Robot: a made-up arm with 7 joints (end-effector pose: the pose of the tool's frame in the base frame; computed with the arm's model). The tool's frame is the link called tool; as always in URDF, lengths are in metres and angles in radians. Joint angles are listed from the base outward.
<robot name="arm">
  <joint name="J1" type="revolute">
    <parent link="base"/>
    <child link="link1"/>
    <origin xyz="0 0 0" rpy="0 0 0"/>
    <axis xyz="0 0.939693 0.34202"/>
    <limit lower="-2.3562" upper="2.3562" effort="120" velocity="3"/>
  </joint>
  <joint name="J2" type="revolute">
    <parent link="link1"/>
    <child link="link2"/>
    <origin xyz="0 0 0" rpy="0 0 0"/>
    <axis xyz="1 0 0"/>
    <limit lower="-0.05" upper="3.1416" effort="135" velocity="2.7"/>
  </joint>
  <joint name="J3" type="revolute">
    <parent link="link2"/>
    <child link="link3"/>
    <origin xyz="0 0 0" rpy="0 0 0"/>
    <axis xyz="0 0 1"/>
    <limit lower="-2.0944" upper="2.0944" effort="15" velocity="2.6"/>
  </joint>
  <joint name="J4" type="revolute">
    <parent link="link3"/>
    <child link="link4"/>
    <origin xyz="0.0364 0 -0.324" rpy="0 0 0"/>
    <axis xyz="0 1 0"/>
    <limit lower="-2.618" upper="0.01" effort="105" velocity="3"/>
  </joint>
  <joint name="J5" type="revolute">
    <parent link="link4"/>
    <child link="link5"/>
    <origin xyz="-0.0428 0 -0.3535" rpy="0 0 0"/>
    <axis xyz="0 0 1"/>
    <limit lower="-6.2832" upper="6.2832" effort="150" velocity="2.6"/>
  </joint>
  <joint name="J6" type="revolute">
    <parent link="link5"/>
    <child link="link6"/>
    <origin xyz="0 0 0" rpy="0 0 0"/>
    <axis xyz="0 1 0"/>
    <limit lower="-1.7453" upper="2.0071" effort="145" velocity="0.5"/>
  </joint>
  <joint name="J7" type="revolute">
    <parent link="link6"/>
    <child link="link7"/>
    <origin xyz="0 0 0" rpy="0 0 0"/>
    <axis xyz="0 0 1"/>
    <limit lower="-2.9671" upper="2.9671" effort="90" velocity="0.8"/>
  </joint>
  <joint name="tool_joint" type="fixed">
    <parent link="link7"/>
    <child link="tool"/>
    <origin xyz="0 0 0" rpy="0 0 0"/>
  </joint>
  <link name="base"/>
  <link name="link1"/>
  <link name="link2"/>
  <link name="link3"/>
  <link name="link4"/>
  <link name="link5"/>
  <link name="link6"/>
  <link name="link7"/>
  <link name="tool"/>
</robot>
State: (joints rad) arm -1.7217 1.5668 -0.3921 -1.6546 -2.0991 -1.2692 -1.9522
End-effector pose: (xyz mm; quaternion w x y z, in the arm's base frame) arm 199.8 112.7 463.5 0.6074 -0.2008 -0.7403 0.2066
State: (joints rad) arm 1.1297 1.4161 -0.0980 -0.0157 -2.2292 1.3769 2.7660
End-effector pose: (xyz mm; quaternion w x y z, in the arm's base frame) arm -296.3 605.6 72.6 0.5853 0.6250 -0.1262 -0.5008
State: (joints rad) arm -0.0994 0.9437 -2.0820 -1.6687 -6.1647 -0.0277 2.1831
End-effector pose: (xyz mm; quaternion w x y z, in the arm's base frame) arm -144.7 73.8 -487.7 0.8830 -0.2511 0.3179 0.2371
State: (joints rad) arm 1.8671 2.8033 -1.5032 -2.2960 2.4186 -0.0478 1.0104
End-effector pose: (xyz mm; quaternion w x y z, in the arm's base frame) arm -116.0 307.0 124.7 0.3287 0.7114 0.3507 0.5127
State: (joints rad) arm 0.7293 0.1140 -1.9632 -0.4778 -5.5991 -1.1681 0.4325
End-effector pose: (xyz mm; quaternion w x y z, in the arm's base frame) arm -448.9 -139.6 -487.1 0.8112 -0.5623 -0.1511 0.0547
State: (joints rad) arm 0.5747 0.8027 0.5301 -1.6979 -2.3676 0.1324 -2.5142
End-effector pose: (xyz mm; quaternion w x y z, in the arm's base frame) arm 174.3 421.1 -223.2 0.6127 -0.0038 -0.7386 0.2810
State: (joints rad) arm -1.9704 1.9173 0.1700 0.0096 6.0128 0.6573 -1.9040
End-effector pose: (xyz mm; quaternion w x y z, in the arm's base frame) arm 6.9 638.8 224.5 0.7959 0.5961 -0.0458 -0.0949
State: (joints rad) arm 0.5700 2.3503 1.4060 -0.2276 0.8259 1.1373 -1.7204
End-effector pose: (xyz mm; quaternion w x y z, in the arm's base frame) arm 199.0 451.8 470.7 0.7612 0.5957 -0.0031 -0.2563
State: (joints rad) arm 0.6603 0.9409 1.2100 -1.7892 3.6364 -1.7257 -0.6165
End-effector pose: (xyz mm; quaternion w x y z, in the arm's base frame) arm 86.9 475.4 52.7 0.1151 -0.0280 0.3686 -0.9220
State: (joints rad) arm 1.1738 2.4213 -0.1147 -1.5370 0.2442 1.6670 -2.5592
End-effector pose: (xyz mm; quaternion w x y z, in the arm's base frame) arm 281.1 434.9 -161.4 0.2261 0.2406 -0.8487 0.4130
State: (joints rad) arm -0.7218 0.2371 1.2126 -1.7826 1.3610 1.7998 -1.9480
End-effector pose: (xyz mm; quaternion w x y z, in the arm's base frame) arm 321.3 365.2 -34.8 0.3840 0.1646 -0.7576 -0.5016
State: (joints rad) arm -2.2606 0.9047 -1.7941 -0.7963 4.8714 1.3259 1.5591
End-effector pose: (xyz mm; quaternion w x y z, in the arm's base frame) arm 533.7 -28.6 379.0 0.2485 -0.5968 0.7594 0.0735
